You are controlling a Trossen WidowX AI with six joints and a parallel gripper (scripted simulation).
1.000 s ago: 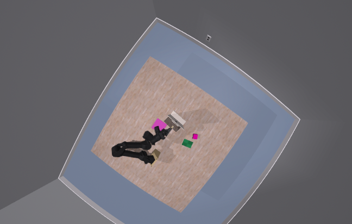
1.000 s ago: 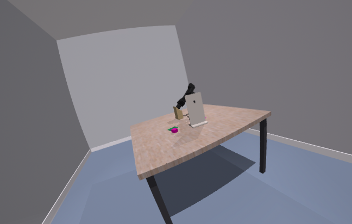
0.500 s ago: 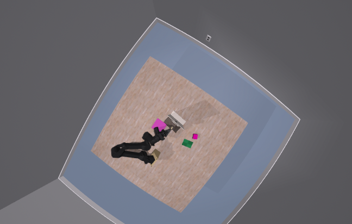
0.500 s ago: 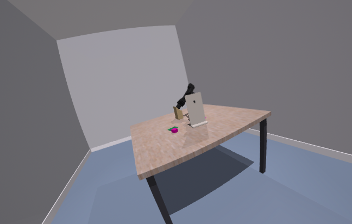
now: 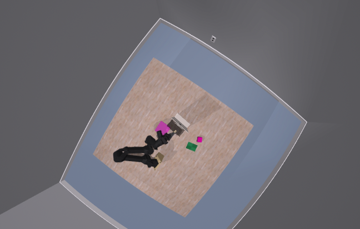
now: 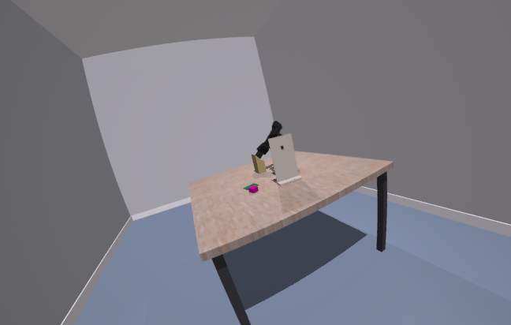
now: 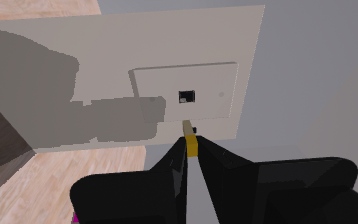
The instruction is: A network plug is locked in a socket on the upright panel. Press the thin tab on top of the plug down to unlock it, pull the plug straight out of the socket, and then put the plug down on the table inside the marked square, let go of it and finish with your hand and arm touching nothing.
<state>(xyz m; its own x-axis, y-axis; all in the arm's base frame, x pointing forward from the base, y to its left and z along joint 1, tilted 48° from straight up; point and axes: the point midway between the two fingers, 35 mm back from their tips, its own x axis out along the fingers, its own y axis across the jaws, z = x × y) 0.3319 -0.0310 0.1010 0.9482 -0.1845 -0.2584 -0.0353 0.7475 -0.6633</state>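
Now: the flat magenta square 90 mm behind my gripper tip, 110 mm to the left of it and 230 mm below it. The rest, counted from my gripper tip: upright grey panel: 80 mm ahead, 90 mm below; then thin pale tab: 10 mm ahead; then yellow plug: 10 mm ahead.
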